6 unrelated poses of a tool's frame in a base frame.
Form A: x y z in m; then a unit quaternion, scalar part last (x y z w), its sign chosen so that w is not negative.
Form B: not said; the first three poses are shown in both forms.
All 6 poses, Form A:
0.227 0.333 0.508 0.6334 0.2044 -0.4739 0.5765
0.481 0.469 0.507 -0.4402 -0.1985 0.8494 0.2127
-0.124 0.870 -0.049 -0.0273 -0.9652 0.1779 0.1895
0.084 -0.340 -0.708 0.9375 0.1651 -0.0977 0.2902
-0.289 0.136 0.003 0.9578 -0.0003 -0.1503 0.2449
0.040 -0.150 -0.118 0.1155 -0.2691 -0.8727 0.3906
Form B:
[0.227 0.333 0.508], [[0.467 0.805 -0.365], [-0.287 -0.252 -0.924], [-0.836 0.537 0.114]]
[0.481 0.469 0.507], [[-0.522 -0.187 -0.832], [0.536 -0.831 -0.150], [-0.663 -0.525 0.534]]
[-0.124 0.870 -0.049], [[-0.927 -0.015 -0.376], [0.120 0.935 -0.333], [0.356 -0.354 -0.865]]
[0.084 -0.340 -0.708], [[0.926 0.366 -0.087], [0.253 -0.777 -0.576], [-0.279 0.512 -0.812]]
[-0.289 0.136 0.003], [[0.955 0.073 -0.288], [-0.074 -0.880 -0.469], [-0.288 0.469 -0.835]]
[0.040 -0.150 -0.118], [[-0.668 0.620 -0.412], [-0.744 -0.550 0.379], [0.009 0.560 0.828]]

